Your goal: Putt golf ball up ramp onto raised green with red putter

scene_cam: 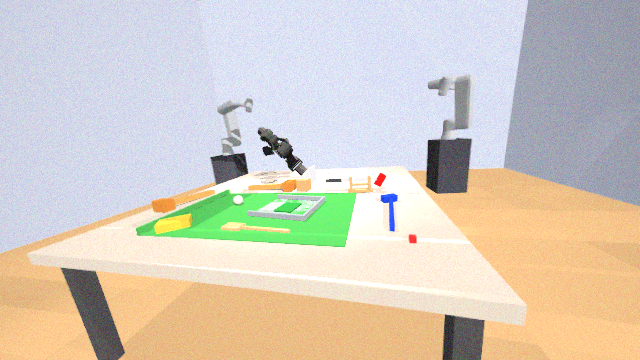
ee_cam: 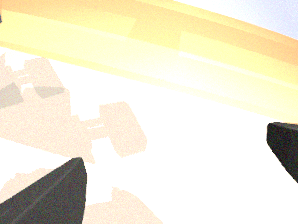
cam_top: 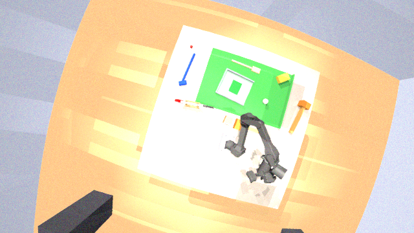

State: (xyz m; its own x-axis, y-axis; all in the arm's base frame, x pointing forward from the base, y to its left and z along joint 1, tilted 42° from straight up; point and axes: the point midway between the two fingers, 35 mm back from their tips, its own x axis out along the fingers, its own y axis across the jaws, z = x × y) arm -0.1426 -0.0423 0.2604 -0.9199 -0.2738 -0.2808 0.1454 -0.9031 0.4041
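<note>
The white golf ball is 57 cm ahead of my gripper tip, 17 cm below it and 5 cm to the right of it. Also, from my gripper tip: blue putter 72 cm ahead, 61 cm to the left, 18 cm below; yellow block 80 cm ahead, 18 cm to the right, 18 cm below; small wooden rack 53 cm to the left, 45 cm ahead, 16 cm below.
</note>
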